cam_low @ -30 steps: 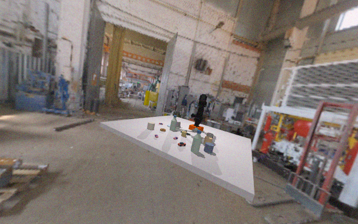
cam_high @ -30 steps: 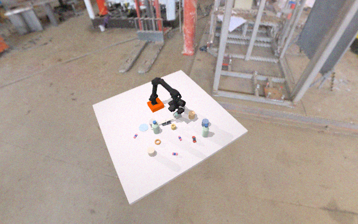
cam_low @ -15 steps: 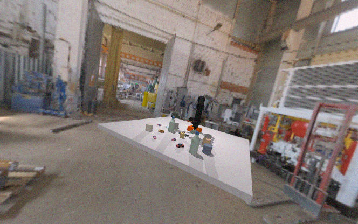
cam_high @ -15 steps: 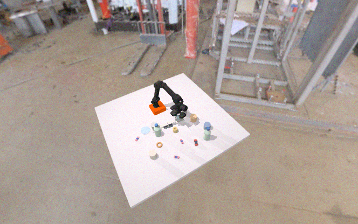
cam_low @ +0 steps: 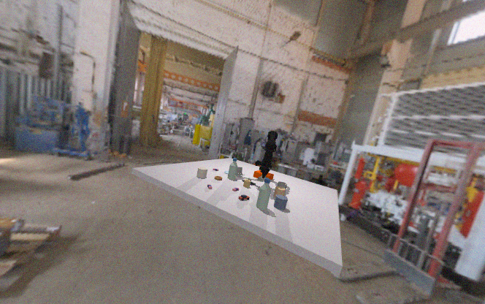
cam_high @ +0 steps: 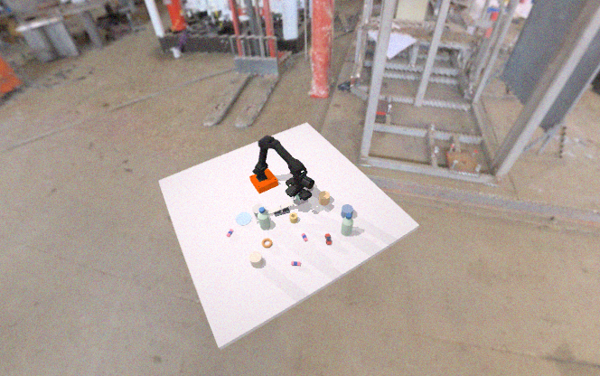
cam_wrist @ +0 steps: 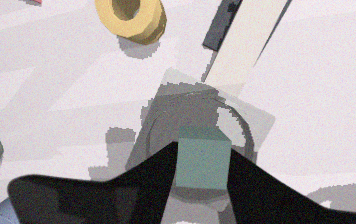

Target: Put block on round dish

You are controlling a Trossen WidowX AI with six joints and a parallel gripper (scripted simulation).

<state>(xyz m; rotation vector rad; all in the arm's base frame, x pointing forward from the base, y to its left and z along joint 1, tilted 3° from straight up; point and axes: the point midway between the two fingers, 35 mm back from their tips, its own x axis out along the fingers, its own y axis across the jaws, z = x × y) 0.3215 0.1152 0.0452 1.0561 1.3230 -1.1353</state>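
My gripper tip is now 100 mm past the light blue round dish, 350 mm to the left of it and 80 mm above it. The rest, counted from my gripper tip: yellow spool 80 mm ahead, 90 mm to the right, 60 mm below; balance 20 mm behind, 120 mm to the right, 40 mm below; pale green block 10 mm above.
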